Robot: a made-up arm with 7 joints. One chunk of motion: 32 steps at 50 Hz.
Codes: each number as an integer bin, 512 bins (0 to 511) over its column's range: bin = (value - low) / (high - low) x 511, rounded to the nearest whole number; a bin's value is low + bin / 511 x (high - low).
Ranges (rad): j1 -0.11..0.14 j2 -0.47..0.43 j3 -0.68..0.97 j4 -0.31..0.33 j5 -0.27..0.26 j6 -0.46..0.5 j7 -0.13..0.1
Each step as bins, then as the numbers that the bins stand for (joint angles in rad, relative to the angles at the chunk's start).
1 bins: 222 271 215 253 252 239 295
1 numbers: -0.0014 0.0073 0.0142 0.0069 -0.0086 -0.0110 0.0028
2 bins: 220 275 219 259 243 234 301
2 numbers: -0.0024 0.0143 0.0271 0.0144 -0.0180 -0.0204 0.0055
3 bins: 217 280 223 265 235 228 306
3 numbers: -0.0038 0.0232 0.0401 0.0219 -0.0263 -0.0317 0.0077
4 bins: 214 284 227 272 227 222 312
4 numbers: -0.0053 0.0302 0.0530 0.0307 -0.0346 -0.0429 0.0104
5 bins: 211 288 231 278 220 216 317
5 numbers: -0.0068 0.0372 0.0659 0.0382 -0.0418 -0.0542 0.0127
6 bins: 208 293 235 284 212 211 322
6 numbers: -0.0082 0.0460 0.0788 0.0457 -0.0501 -0.0636 0.0149
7 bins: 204 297 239 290 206 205 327
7 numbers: -0.0102 0.0531 0.0917 0.0532 -0.0563 -0.0749 0.0172
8 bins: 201 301 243 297 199 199 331
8 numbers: -0.0117 0.0601 0.1046 0.0620 -0.0636 -0.0861 0.0190
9 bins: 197 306 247 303 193 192 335
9 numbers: -0.0136 0.0689 0.1176 0.0695 -0.0698 -0.0993 0.0208
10 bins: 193 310 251 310 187 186 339
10 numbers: -0.0156 0.0760 0.1305 0.0783 -0.0760 -0.1106 0.0226
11 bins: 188 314 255 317 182 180 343
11 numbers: -0.0180 0.0830 0.1434 0.0870 -0.0812 -0.1218 0.0244
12 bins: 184 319 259 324 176 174 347
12 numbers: -0.0200 0.0918 0.1563 0.0958 -0.0875 -0.1331 0.0262
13 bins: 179 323 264 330 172 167 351
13 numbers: -0.0224 0.0989 0.1724 0.1033 -0.0916 -0.1463 0.0280
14 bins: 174 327 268 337 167 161 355
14 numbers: -0.0249 0.1059 0.1854 0.1121 -0.0968 -0.1575 0.0298
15 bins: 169 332 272 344 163 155 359
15 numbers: -0.0273 0.1147 0.1983 0.1208 -0.1009 -0.1688 0.0316
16 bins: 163 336 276 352 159 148 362
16 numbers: -0.0303 0.1218 0.2112 0.1309 -0.1051 -0.1820 0.0329
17 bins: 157 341 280 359 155 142 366
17 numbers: -0.0332 0.1306 0.2241 0.1396 -0.1092 -0.1932 0.0347
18 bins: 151 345 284 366 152 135 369
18 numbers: -0.0361 0.1376 0.2370 0.1484 -0.1123 -0.2064 0.0361
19 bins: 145 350 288 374 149 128 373
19 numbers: -0.0391 0.1464 0.2499 0.1584 -0.1155 -0.2195 0.0379
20 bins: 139 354 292 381 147 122 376
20 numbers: -0.0420 0.1535 0.2629 0.1672 -0.1175 -0.2308 0.0392
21 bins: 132 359 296 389 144 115 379
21 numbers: -0.0454 0.1623 0.2758 0.1772 -0.1206 -0.2440 0.0406
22 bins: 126 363 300 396 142 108 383
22 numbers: -0.0484 0.1693 0.2887 0.1860 -0.1227 -0.2571 0.0424
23 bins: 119 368 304 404 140 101 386
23 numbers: -0.0518 0.1781 0.3016 0.1960 -0.1248 -0.2703 0.0437
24 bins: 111 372 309 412 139 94 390
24 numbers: -0.0557 0.1852 0.3177 0.2060 -0.1258 -0.2834 0.0455
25 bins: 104 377 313 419 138 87 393
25 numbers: -0.0591 0.1940 0.3307 0.2148 -0.1269 -0.2966 0.0469
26 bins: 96 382 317 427 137 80 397
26 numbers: -0.0630 0.2028 0.3436 0.2248 -0.1279 -0.3097 0.0487
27 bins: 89 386 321 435 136 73 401
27 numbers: -0.0665 0.2098 0.3565 0.2348 -0.1289 -0.3229 0.0505
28 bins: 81 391 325 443 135 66 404
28 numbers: -0.0704 0.2186 0.3694 0.2448 -0.1300 -0.3360 0.0518
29 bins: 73 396 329 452 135 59 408
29 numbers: -0.0743 0.2275 0.3823 0.2561 -0.1300 -0.3492 0.0536
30 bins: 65 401 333 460 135 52 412
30 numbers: -0.0782 0.2363 0.3952 0.2661 -0.1300 -0.3623 0.0554
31 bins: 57 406 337 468 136 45 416
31 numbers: -0.0821 0.2451 0.4082 0.2761 -0.1289 -0.3755 0.0572
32 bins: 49 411 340 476 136 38 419
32 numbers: -0.0860 0.2539 0.4178 0.2862 -0.1289 -0.3886 0.0586
